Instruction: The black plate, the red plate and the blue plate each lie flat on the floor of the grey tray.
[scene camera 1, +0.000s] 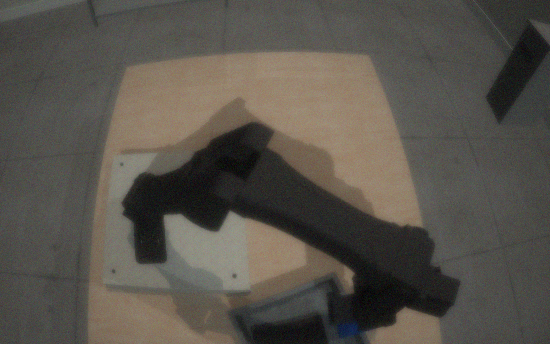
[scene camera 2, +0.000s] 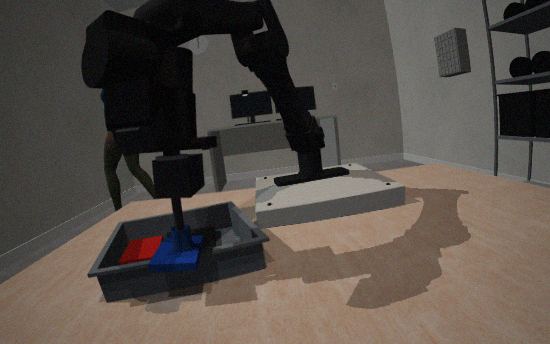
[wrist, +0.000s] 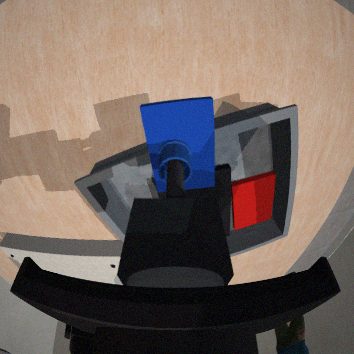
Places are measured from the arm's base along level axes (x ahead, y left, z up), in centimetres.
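Where they show: hand, its tool point: (scene camera 2: 184, 254) (wrist: 174, 148); arm's base, origin of its link: (scene camera 1: 148, 219) (scene camera 2: 311, 177).
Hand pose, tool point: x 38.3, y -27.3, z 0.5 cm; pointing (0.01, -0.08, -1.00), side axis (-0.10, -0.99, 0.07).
Observation:
Each offset is from my tool point to the centre of the thing. Level surfaces: height alone.
My suction gripper (scene camera 2: 180, 237) (wrist: 175, 159) is shut on the blue plate @[dx +0.3, dy -0.5, dz +0.6 cm] (scene camera 1: 349, 329) (scene camera 2: 172, 261) (wrist: 179, 120) and holds it about level, over the grey tray @[dx -10.2, dy -3.4, dz -2.5 cm] (scene camera 1: 280, 297) (scene camera 2: 125, 286) (wrist: 293, 165). In the second scene view the blue plate overlaps the tray's near wall; its exact height above the rim is hard to tell. The red plate @[dx -12.7, dy -11.5, dz -4.2 cm] (scene camera 2: 141, 249) (wrist: 254, 201) lies flat on the tray floor at one end. The black plate @[dx -12.6, dy -2.5, dz -4.2 cm] (scene camera 1: 290, 331) (wrist: 224, 179) lies in the tray beside the red plate, partly hidden by the blue plate and the gripper. The cup is hidden in the first scene view.
The arm stands on a pale base slab (scene camera 1: 200, 250) (scene camera 2: 330, 205) (wrist: 65, 265) beside the tray, on the wooden table @[dz -5.0 cm] (scene camera 1: 320, 95) (scene camera 2: 310, 305). A desk with monitors (scene camera 2: 251, 106), a shelf rack (scene camera 2: 492, 90) and a person (scene camera 2: 113, 175) are in the background.

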